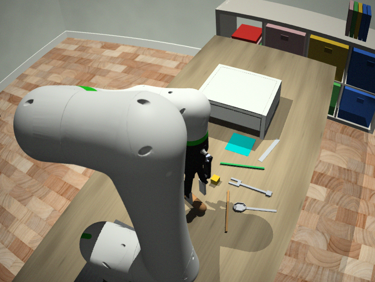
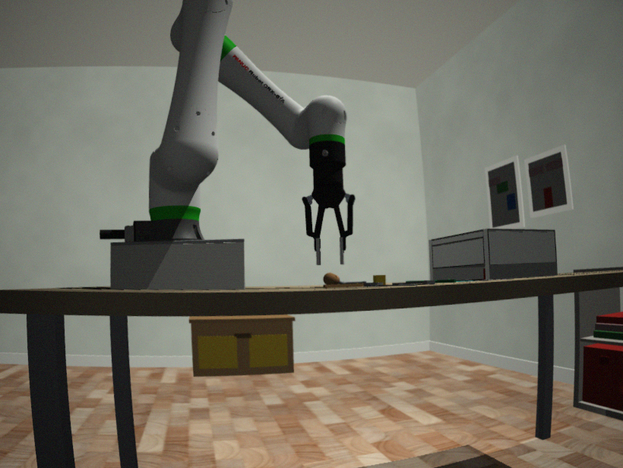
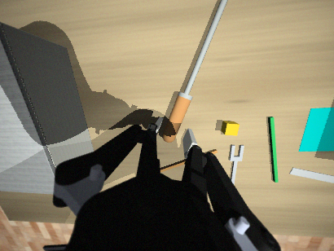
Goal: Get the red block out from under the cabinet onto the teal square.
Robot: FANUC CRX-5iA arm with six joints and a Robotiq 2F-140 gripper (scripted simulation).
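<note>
Now: the wooden stick 11 cm to the right of my hand and 8 cm below it. Also, from my hand: hook tool (11 cm ahead, 10 cm to the left, 7 cm below); then grey spoon-like tool (3 cm ahead, 18 cm to the right, 8 cm below); then yellow cube (12 cm ahead, 4 cm to the right, 7 cm below).
</note>
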